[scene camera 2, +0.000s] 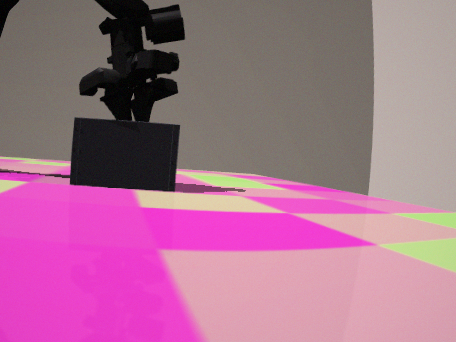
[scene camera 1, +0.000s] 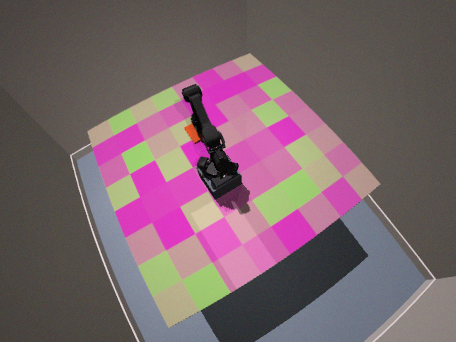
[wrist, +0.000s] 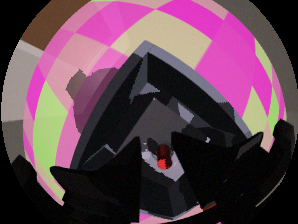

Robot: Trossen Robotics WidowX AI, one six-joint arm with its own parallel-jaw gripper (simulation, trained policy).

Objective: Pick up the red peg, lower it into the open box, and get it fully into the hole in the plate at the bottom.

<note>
I see my gripper point(scene camera 2: 136, 135), a dark box point(scene camera 2: 106, 153) and a light grey plate point(wrist: 154, 127).
The dark box is seen too in the wrist view point(wrist: 150, 72). My gripper also shows in the wrist view point(wrist: 155, 138). Scene camera 2 does not show the light grey plate, which is hidden by the dark box.
</note>
